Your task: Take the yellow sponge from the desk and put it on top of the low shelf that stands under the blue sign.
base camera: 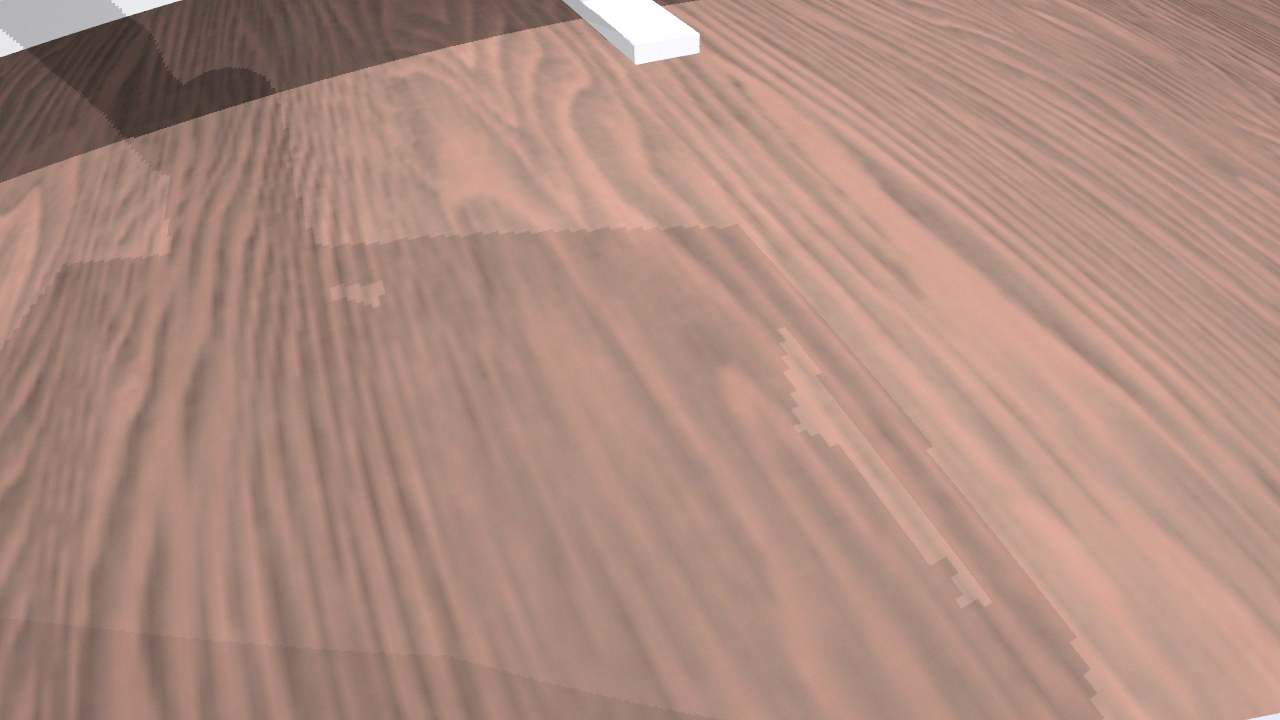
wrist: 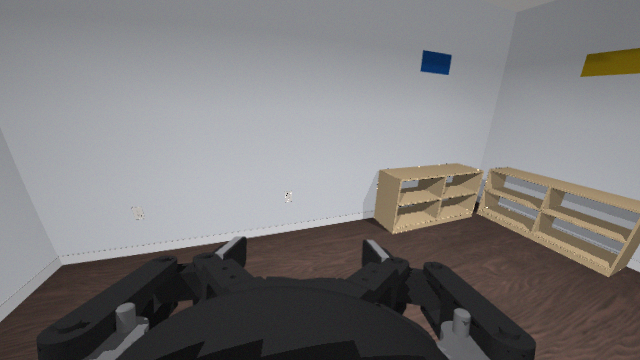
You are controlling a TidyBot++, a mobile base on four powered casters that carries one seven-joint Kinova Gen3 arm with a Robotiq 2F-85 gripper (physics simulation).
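Places are measured from the arm's base along level axes (x left, y ahead, z down), in centimetres.
Pixels of known places: gripper, between the fingertips: (wrist: 304,251).
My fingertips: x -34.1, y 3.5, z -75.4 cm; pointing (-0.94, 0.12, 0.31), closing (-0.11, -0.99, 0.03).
Behind a point stands the place of what it marks.
My gripper (wrist: 304,251) {x -34.2, y 3.5, z -75.4 cm} is open, with nothing between its fingers, in the lower part of the wrist view. The blue sign (wrist: 436,62) {x -277.0, y -101.1, z -135.9 cm} hangs high on the wall at the right. Under it a low wooden shelf (wrist: 387,201) {x -230.8, y -55.0, z 8.2 cm} with open compartments stands on the floor against the wall, well beyond the gripper and to its right. Its top board shows no object on it. The yellow sponge does not show in either view. Of the desk, a white foot bar (base camera: 665,44) {x -2.7, y 89.7, z 37.7 cm} shows at the top of the base camera view.
A second low wooden shelf (wrist: 549,198) {x -221.5, y -215.7, z -7.1 cm} stands to the right of the first, along the adjoining wall, below a yellow sign (wrist: 612,63) {x -235.9, y -245.0, z -135.0 cm}. Two wall outlets (wrist: 138,213) {x -159.6, y 167.0, z -0.1 cm} (wrist: 288,196) {x -211.5, y 48.2, z -0.4 cm} are on the far wall. Shadows lie across the wooden floor (base camera: 537,402) {x 7.0, y 40.2, z 39.6 cm}.
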